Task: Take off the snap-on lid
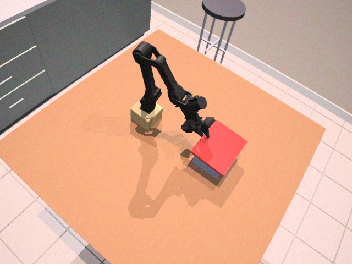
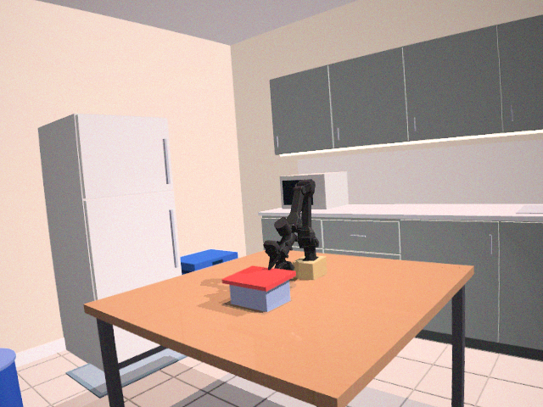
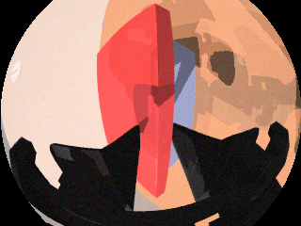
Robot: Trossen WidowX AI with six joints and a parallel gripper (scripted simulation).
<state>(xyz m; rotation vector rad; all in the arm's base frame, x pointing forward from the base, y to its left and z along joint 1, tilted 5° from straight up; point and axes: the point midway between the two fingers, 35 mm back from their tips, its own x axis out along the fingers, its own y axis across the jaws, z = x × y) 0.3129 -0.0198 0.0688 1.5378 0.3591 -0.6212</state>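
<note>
Right now the red lid is 80 mm ahead of my gripper tip and 10 mm to the right of it. The rest, counted from my gripper tip: storage box: 80 mm ahead, 50 mm below, 10 mm to the right.
</note>
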